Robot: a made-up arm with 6 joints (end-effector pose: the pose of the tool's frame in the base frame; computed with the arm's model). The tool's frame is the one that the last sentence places. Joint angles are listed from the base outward.
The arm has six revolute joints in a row. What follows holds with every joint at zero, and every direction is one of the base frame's. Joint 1 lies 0.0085 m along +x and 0.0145 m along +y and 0.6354 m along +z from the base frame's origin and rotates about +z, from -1.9 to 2.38 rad. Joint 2 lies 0.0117 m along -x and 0.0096 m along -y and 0.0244 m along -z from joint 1 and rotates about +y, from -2.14 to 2.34 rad. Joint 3 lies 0.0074 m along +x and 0.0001 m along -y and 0.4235 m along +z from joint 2 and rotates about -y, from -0.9 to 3.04 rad. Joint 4 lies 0.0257 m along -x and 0.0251 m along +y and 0.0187 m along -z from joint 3 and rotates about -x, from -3.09 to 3.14 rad. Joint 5 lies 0.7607 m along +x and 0.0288 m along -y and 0.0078 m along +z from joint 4 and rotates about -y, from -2.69 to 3.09 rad. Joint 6 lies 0.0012 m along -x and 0.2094 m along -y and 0.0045 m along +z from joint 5 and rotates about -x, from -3.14 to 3.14 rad. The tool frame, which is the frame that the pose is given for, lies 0.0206 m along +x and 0.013 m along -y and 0.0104 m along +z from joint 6; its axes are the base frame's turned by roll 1.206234, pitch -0.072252 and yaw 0.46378 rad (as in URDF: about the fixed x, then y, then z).
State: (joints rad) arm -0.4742 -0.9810 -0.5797 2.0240 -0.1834 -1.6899
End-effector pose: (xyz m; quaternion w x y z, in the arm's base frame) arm 0.2876 0.0048 1.3359 0.9156 0.3473 -0.2025 -0.0010
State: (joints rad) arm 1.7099 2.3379 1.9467 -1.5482 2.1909 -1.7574
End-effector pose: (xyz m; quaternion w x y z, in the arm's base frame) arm -0.0918 0.8730 -0.2114 0.4691 -0.7602 0.3127 -0.3229
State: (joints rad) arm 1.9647 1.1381 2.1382 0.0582 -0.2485 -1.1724
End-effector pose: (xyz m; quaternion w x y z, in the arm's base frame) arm -0.0744 0.8315 1.4132 0.2595 -0.5563 -0.5291 -0.5859
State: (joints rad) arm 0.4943 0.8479 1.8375 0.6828 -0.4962 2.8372
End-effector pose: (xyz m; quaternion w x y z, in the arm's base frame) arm 0.6327 0.1701 1.5793 0.5682 -0.7657 0.0030 -0.3015
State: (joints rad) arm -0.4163 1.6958 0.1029 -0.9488 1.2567 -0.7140
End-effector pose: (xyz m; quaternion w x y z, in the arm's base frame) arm 0.1117 -0.2010 -0.1817 0.4858 0.7099 -0.4325 -0.2702
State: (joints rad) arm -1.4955 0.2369 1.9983 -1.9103 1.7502 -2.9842
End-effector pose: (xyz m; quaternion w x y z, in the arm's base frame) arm 0.0871 -0.1727 1.7926 0.3448 0.2666 -0.5334 -0.7250
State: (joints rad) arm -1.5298 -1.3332 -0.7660 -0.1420 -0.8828 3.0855
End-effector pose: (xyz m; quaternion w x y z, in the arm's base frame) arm -0.1871 -0.2318 1.0659 0.4681 -0.3647 0.7216 -0.3566
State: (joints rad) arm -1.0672 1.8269 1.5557 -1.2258 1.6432 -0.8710
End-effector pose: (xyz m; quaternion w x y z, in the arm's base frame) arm 0.4237 -0.9384 0.0604 0.3016 0.1279 -0.9151 0.2353
